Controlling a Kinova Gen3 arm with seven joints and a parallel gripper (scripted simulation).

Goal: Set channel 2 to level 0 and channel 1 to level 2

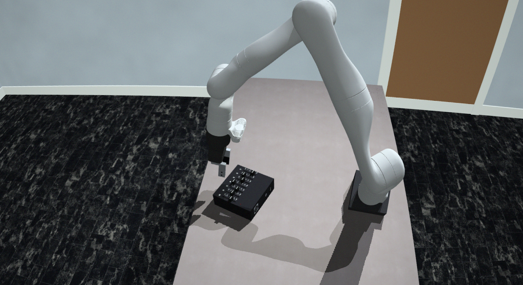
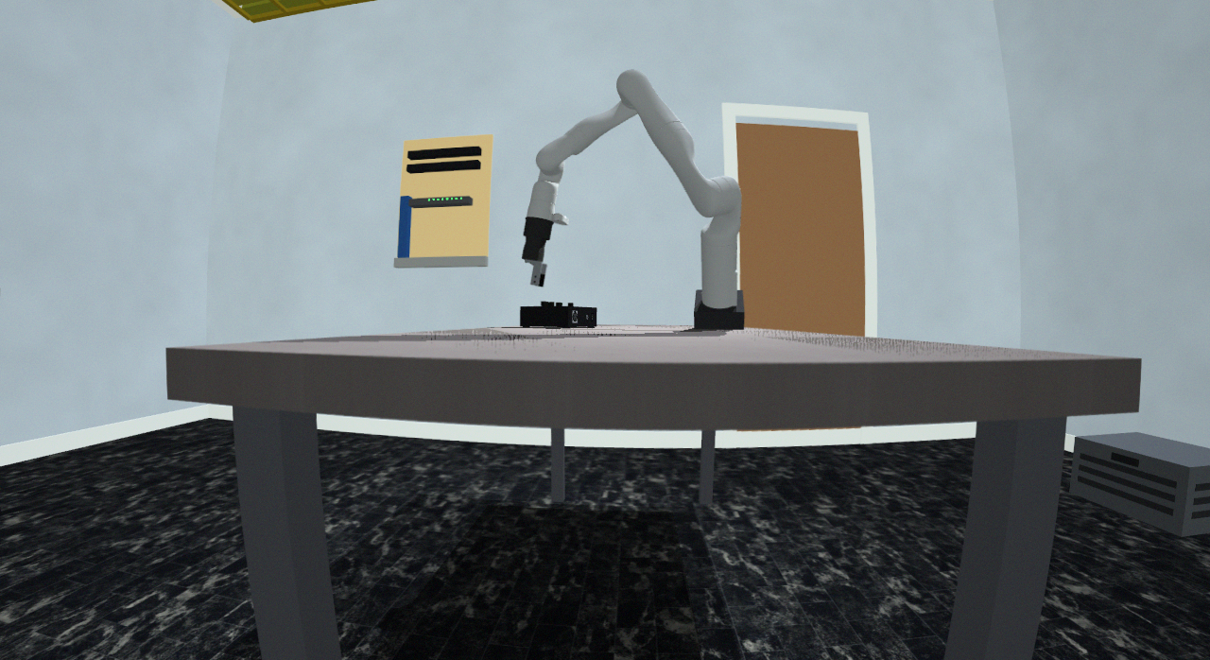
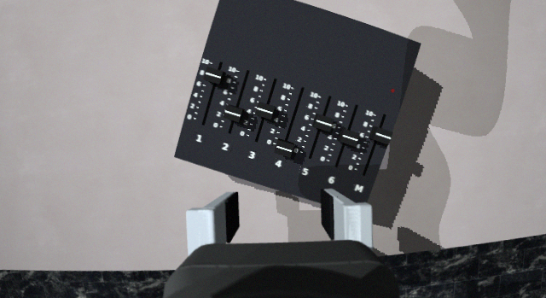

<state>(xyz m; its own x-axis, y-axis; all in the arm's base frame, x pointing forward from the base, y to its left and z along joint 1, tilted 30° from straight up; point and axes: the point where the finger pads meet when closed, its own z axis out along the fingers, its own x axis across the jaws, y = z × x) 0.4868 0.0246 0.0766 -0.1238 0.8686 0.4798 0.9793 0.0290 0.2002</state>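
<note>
Right now the channel 1 cap is 8 cm behind my hand, 6 cm to the right of it and 6 cm below it. Also, from my hand: channel 5 cap: 5 cm behind, 3 cm to the left, 6 cm below; channel 3 cap: 5 cm behind, 2 cm to the right, 6 cm below; channel 4 cap: 3 cm behind, 6 cm below.
</note>
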